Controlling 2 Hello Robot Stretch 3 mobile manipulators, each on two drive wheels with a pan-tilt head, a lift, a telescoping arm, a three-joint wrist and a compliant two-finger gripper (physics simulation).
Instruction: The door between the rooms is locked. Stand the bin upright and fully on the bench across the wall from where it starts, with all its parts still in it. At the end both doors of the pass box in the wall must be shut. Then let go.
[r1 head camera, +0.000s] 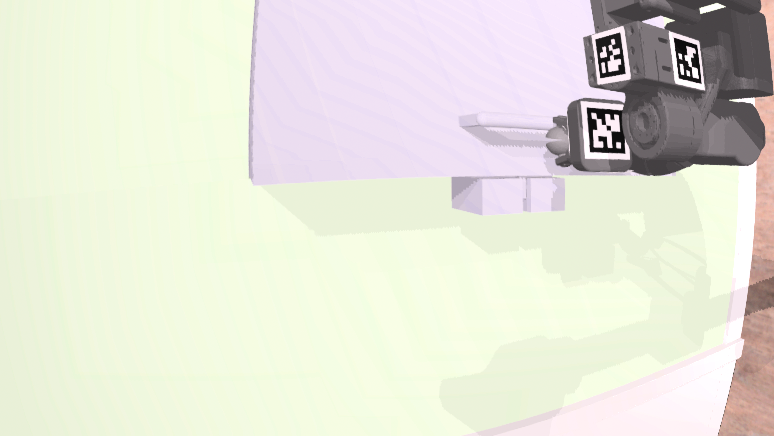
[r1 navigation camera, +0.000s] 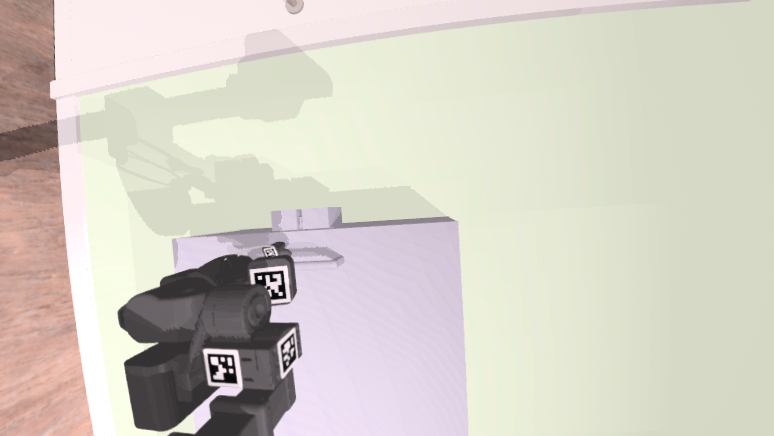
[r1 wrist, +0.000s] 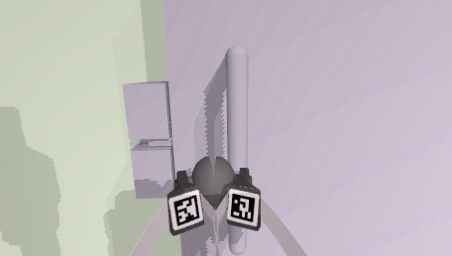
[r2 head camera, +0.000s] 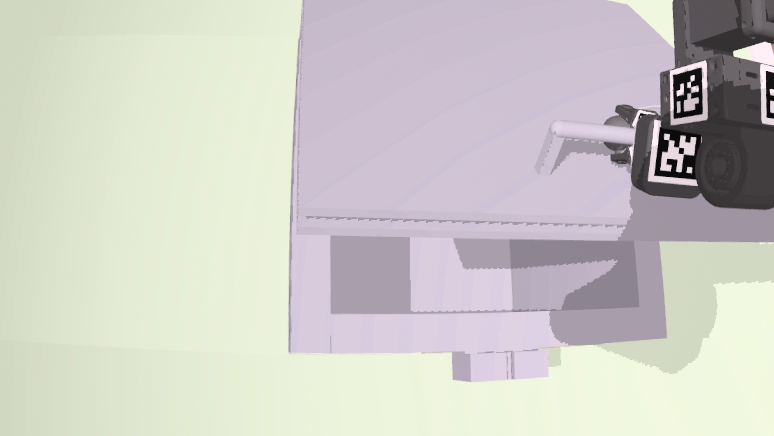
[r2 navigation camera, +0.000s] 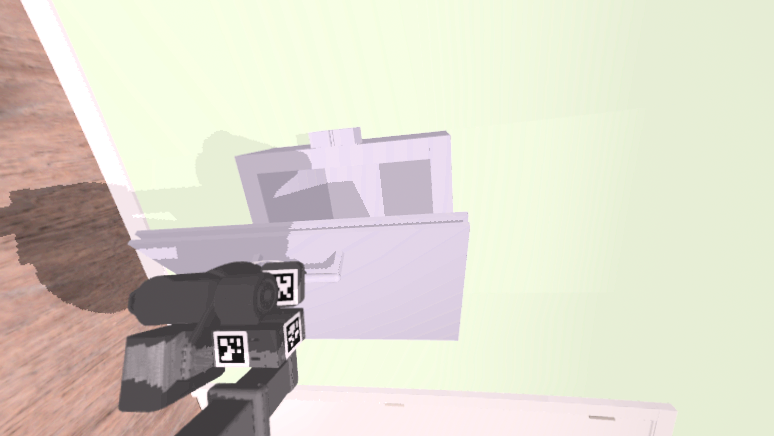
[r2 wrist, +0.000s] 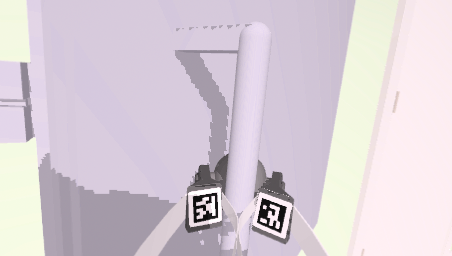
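On r1's side the pass box's lilac door looks shut. The r1 gripper is shut on nothing, its tips together beside the door's bar handle. On r2's side the lilac door stands ajar, off the box frame, and part of the opening shows. The r2 gripper is shut on this door's bar handle. The bin does not show.
Small lilac blocks sit at each box's edge. Pale green wall surrounds the boxes. Pale pink panels lie alongside. Brown wood-grain floor shows at the side.
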